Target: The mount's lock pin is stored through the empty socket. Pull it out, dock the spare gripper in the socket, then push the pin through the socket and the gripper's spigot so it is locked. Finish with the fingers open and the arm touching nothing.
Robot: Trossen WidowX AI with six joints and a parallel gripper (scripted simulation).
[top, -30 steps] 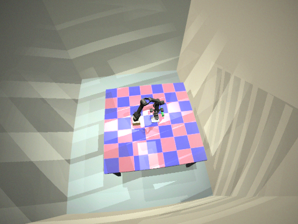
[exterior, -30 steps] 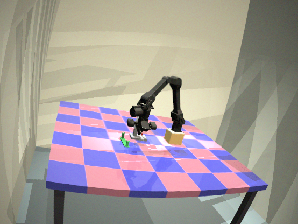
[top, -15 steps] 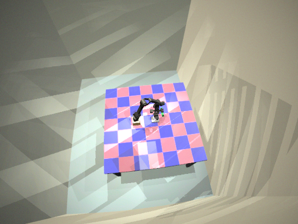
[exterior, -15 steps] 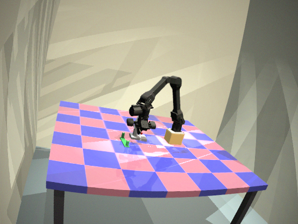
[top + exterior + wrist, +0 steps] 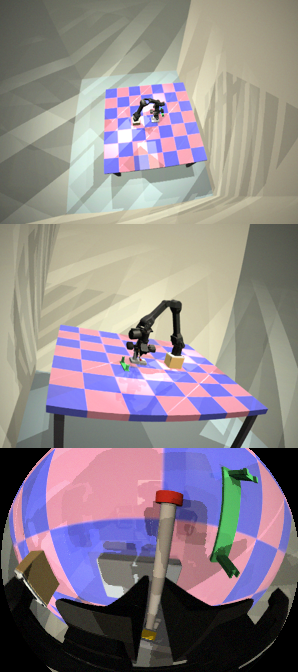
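The grey mount is 4 cm to the right of my gripper tip and 2 cm behind it. The rest, counted from my gripper tip: spare gripper (8 cm above, 4 cm to the right, 2 cm behind); green bar-shaped piece (11 cm ahead, 4 cm to the left, 2 cm below).
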